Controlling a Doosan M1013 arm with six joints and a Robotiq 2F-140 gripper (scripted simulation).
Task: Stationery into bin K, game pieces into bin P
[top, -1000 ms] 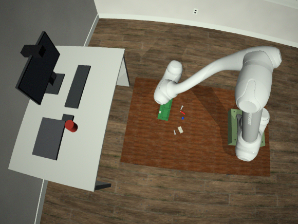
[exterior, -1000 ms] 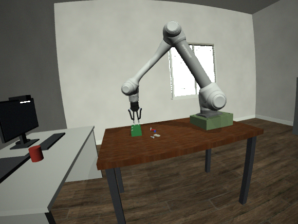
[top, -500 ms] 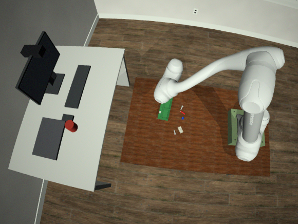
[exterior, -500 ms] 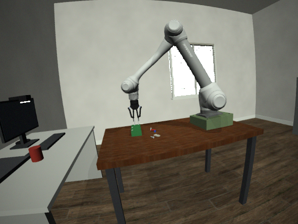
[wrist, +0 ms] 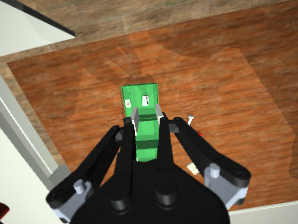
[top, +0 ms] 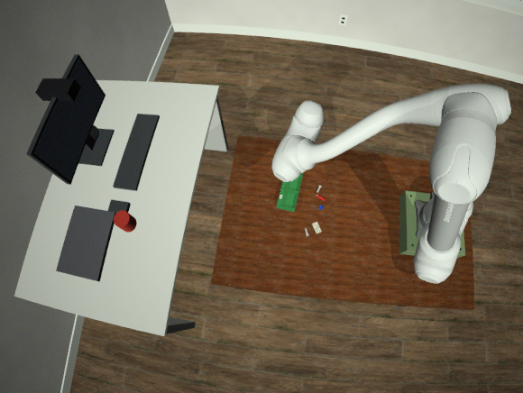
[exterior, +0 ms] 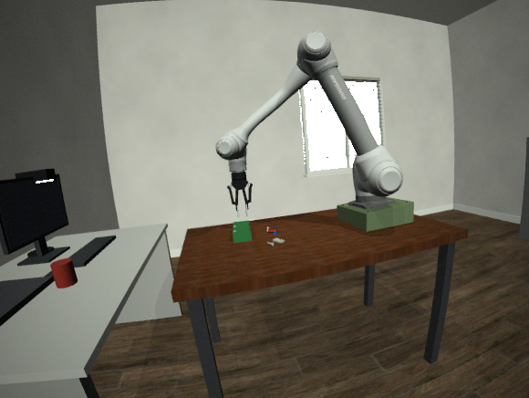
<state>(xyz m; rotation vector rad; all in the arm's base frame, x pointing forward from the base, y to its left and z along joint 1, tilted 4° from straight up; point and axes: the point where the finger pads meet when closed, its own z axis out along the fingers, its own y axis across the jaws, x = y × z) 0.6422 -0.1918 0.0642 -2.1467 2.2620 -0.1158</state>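
Now: the white domino 260 mm to the left of my hand, 110 mm behind it and 100 mm below it. Round my hand: blue die (170 mm to the left, 120 mm behind, 90 mm below); then red piece (120 mm to the left, 120 mm behind, 100 mm below).
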